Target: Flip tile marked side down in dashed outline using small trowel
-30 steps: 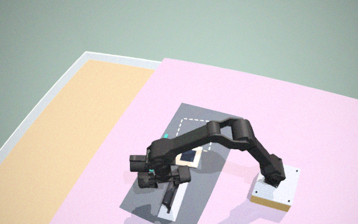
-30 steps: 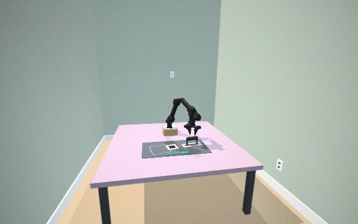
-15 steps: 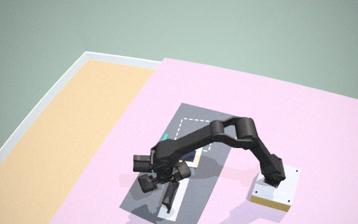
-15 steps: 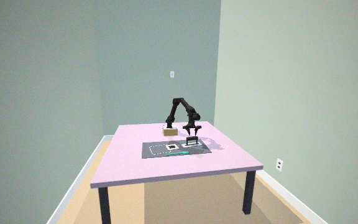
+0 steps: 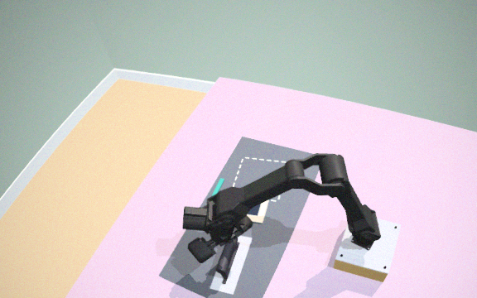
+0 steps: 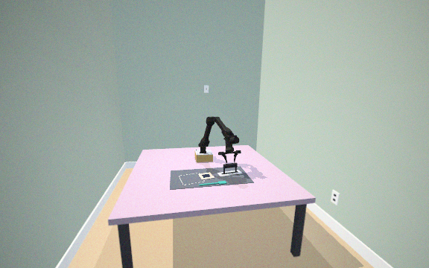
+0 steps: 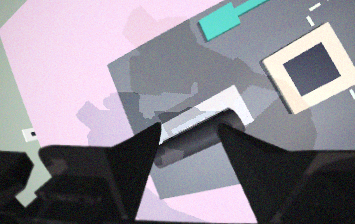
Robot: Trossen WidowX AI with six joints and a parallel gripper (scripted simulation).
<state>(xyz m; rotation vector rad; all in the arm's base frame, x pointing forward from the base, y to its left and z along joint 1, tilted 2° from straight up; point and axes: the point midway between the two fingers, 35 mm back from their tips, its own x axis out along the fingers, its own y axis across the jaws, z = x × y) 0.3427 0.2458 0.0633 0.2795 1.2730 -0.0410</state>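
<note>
Now: gripper tip 4 cm short of the grey mat, 17 cm to the left of it and 12 cm above it. Also, from my gripper tip: tile: 4 cm ahead, 20 cm to the right, 10 cm below; then teal trowel: 17 cm ahead, 12 cm to the right, 10 cm below.
</note>
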